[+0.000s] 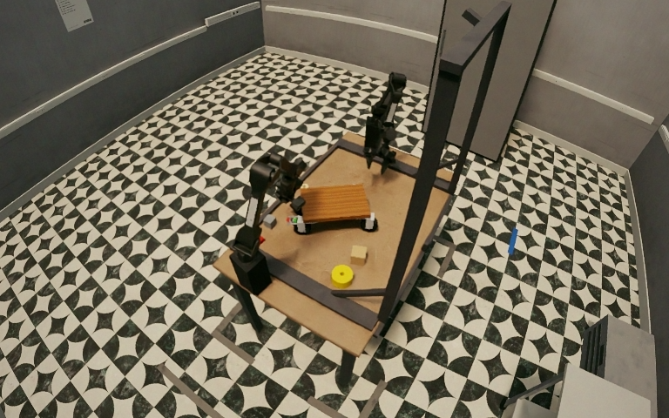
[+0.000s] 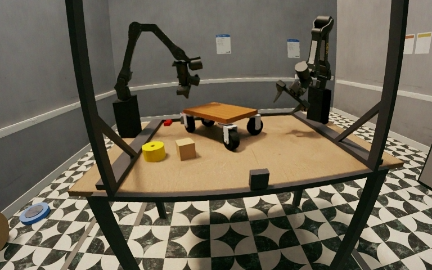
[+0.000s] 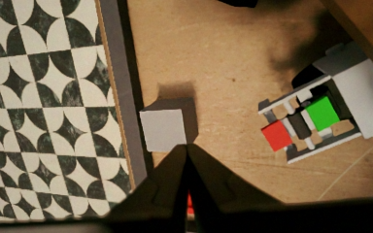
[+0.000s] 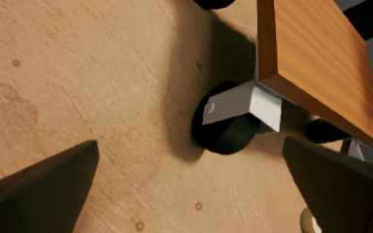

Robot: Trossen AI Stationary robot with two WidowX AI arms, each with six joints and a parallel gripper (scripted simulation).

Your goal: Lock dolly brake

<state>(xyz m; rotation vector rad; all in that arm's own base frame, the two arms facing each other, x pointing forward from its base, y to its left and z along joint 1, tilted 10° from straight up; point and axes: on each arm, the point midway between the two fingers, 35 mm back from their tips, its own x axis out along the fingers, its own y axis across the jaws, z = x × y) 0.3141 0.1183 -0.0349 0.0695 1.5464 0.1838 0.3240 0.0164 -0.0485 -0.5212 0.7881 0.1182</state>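
Now: the brake pedal 40 mm behind my left hand, 10 mm to the left of it and 110 mm below it. From my left hand the other things lie so: grey cube: 70 mm ahead, 30 mm to the left, 170 mm below; then small red block: 70 mm ahead, 140 mm to the left, 180 mm below; then tan cube: 380 mm behind, 10 mm to the right, 160 mm below.
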